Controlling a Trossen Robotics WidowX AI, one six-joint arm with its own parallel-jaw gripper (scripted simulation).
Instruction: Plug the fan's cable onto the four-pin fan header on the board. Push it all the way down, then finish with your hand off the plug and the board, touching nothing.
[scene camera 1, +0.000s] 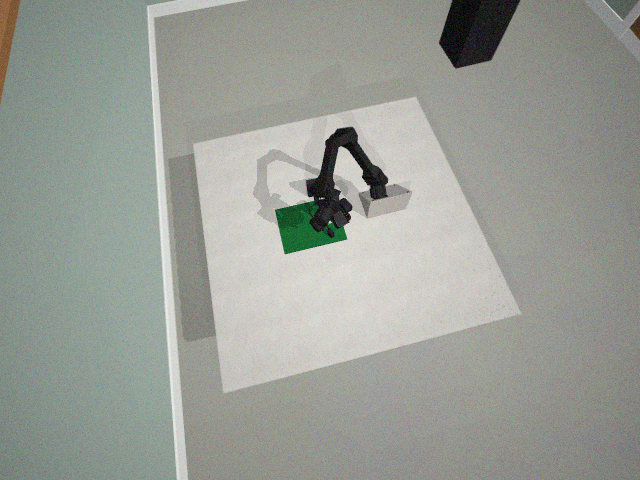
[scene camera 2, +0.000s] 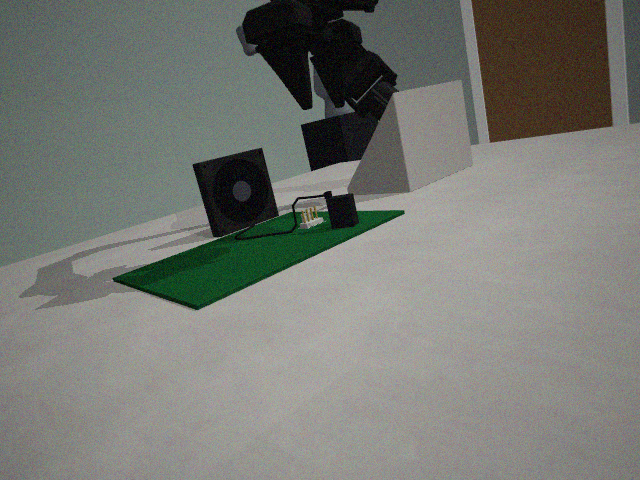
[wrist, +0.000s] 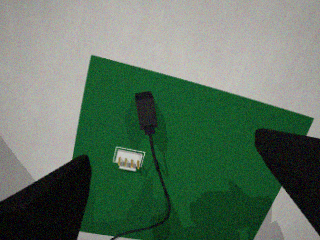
Note:
My gripper (scene camera 2: 325, 108) is open, holding nothing. Further things: a black plug (scene camera 2: 342, 211), a fan (scene camera 2: 235, 187) and a green board (scene camera 2: 198, 277).
My gripper is seen too in the wrist view (wrist: 174, 150). The black plug is seen too in the wrist view (wrist: 145, 105). The green board is seen too in scene camera 1 (scene camera 1: 297, 234) and in the wrist view (wrist: 205, 146).

